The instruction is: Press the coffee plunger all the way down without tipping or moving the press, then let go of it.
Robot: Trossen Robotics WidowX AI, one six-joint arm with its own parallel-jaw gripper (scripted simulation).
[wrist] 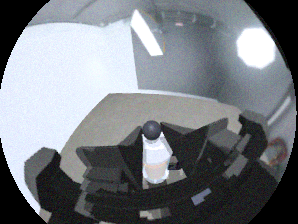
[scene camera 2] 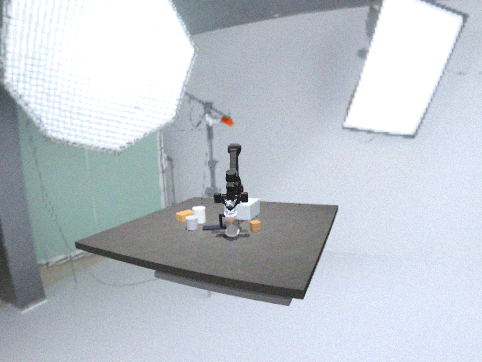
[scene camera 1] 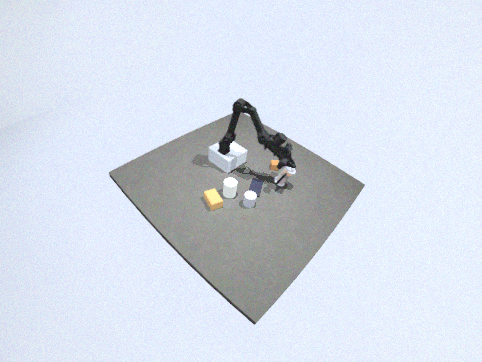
In view: the gripper (wrist: 150, 126) and a coffee press (wrist: 156, 152).
